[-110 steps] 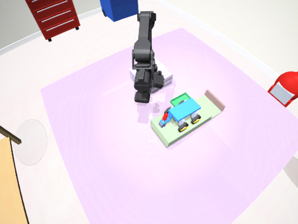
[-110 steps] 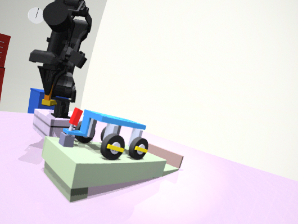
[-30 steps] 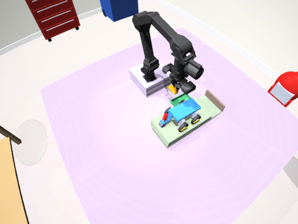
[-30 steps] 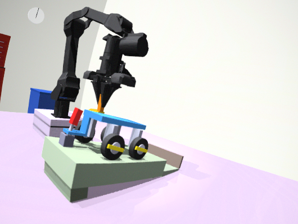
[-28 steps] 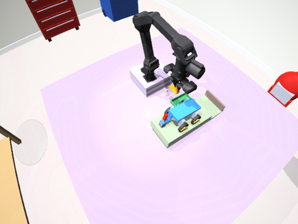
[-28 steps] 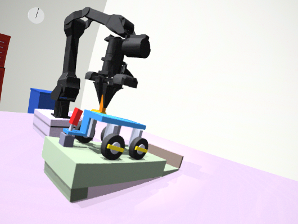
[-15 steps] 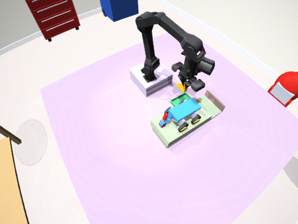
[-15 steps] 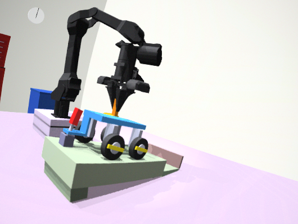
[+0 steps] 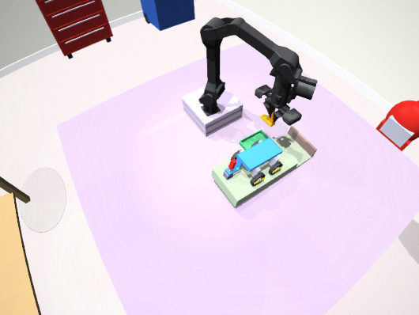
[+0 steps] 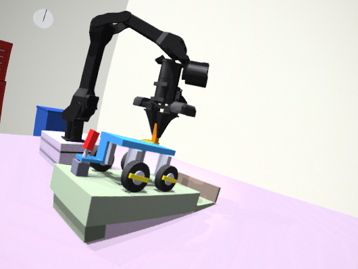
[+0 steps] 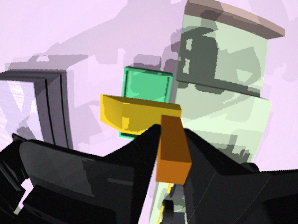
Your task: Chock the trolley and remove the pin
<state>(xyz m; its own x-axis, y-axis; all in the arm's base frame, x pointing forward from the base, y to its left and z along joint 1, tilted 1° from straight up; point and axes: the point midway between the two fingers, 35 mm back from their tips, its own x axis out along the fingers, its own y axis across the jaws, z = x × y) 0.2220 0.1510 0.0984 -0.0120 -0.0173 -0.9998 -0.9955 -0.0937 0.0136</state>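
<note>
The yellow chock is 20 mm behind my gripper tip and 10 mm below it. Also, from my gripper tip: blue trolley 100 mm ahead, 130 mm to the right, 40 mm below; green tray 30 mm behind, 40 mm to the right, 160 mm below; brown end board 80 mm ahead, 130 mm to the left, 120 mm below.
</note>
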